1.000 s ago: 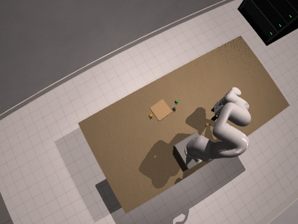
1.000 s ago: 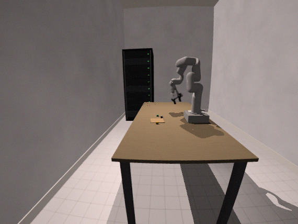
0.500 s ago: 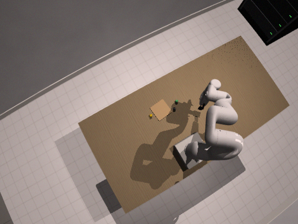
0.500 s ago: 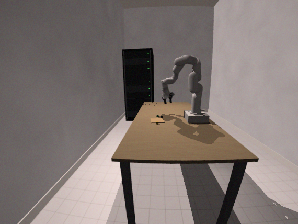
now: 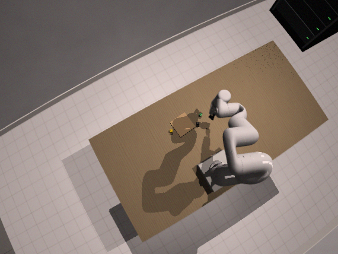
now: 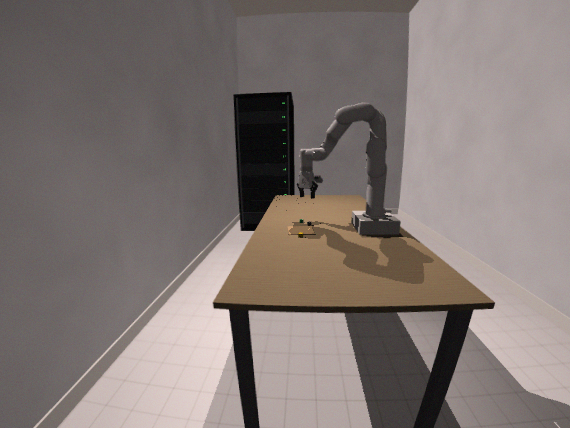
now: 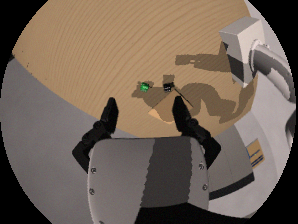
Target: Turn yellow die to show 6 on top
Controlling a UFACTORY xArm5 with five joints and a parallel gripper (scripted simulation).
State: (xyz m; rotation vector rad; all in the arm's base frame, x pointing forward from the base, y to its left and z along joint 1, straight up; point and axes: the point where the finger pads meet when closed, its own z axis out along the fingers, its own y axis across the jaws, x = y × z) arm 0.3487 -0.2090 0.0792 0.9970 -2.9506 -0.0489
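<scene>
Right now my hand is 150 mm above the green die, 40 mm to the right of it and 40 mm short of it. Also, from my hand: black die: 150 mm below, 100 mm to the left; then yellow die: 290 mm to the left, 150 mm below, 80 mm ahead; then tan mat: 190 mm to the left, 160 mm below, 70 mm ahead.
</scene>
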